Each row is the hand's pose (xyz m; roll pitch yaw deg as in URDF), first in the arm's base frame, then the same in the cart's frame.
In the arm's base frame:
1: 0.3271 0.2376 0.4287 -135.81 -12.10 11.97
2: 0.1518 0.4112 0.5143 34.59 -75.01 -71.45
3: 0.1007 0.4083 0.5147 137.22 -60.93 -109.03
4: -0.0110 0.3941 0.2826 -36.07 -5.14 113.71
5: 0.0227 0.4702 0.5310 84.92 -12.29 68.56
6: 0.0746 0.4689 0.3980 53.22 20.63 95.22
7: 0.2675 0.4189 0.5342 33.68 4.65 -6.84
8: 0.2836 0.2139 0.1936 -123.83 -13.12 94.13
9: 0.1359 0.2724 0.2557 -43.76 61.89 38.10
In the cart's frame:
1: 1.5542 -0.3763 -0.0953 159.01 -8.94 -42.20
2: 1.6130 -0.1754 -0.2515 -142.52 -40.95 37.80
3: 1.5861 -0.1331 -0.2615 -93.09 -47.73 63.20
4: 1.3596 -0.1717 -0.3788 -23.12 58.03 53.01
5: 1.5892 -0.0567 -0.3273 41.52 37.09 -9.68
6: 1.5214 -0.1743 -0.3715 -6.60 78.66 -25.52
7: 1.6893 -0.2595 -0.2205 -26.99 -18.30 -66.21
8: 1.3553 -0.4734 -0.1886 -140.44 49.20 20.59
9: 1.3537 -0.3138 -0.2488 -139.95 33.01 -109.97

